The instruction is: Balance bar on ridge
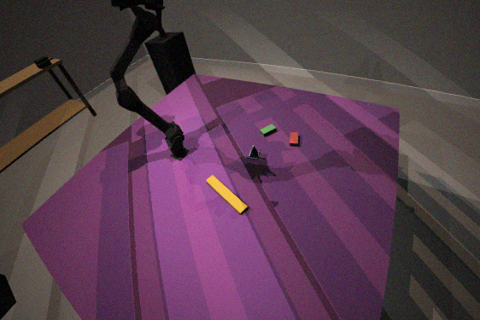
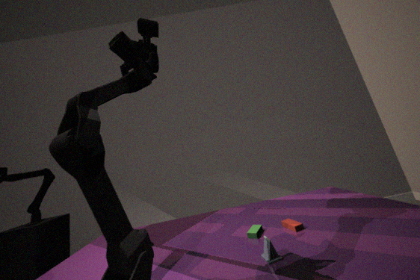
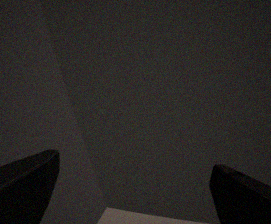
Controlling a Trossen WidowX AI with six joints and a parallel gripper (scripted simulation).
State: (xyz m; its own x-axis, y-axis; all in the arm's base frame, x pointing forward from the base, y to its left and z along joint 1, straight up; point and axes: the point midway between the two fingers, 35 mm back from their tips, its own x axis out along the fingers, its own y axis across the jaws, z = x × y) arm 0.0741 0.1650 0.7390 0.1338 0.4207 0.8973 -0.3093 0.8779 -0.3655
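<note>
Now: gripper tip 76 cm above the yellow bar, 27 cm to the left of it and 23 cm short of it. Round my gripper tip: red block: 76 cm below, 36 cm ahead, 8 cm to the left; then green block: 76 cm below, 23 cm ahead, 9 cm to the left.
</note>
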